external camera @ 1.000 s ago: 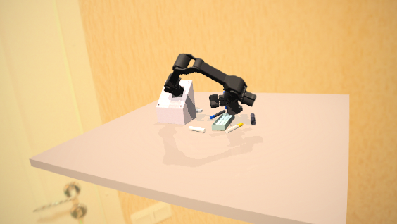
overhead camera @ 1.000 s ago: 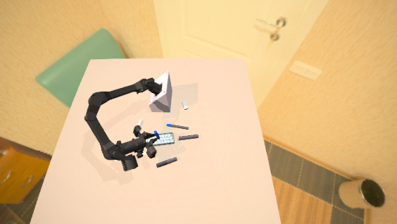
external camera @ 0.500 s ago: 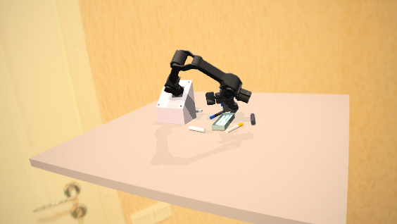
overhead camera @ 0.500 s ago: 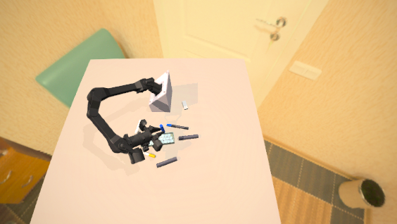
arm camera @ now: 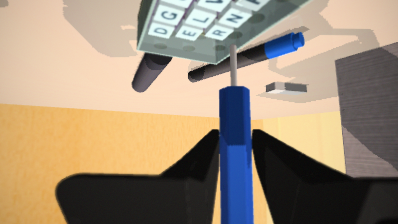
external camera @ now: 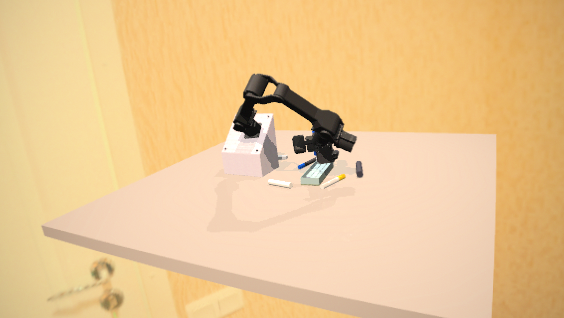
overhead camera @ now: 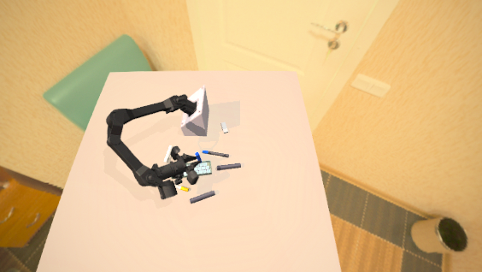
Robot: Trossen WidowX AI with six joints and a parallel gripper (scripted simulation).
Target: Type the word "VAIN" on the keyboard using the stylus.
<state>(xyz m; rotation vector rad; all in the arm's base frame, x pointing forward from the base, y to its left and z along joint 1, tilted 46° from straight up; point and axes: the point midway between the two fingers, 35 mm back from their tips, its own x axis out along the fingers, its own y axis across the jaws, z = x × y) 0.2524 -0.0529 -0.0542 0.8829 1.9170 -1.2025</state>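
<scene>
My gripper tip is now 70 mm past the blue-tipped grey pen, 50 mm to the right of it and 80 mm above it. Also, from my gripper tip: blue stylus (10 mm below); then white stick (70 mm behind, 180 mm to the right, 80 mm below); then yellow-tipped white pen (110 mm ahead, 110 mm to the right, 80 mm below).
</scene>
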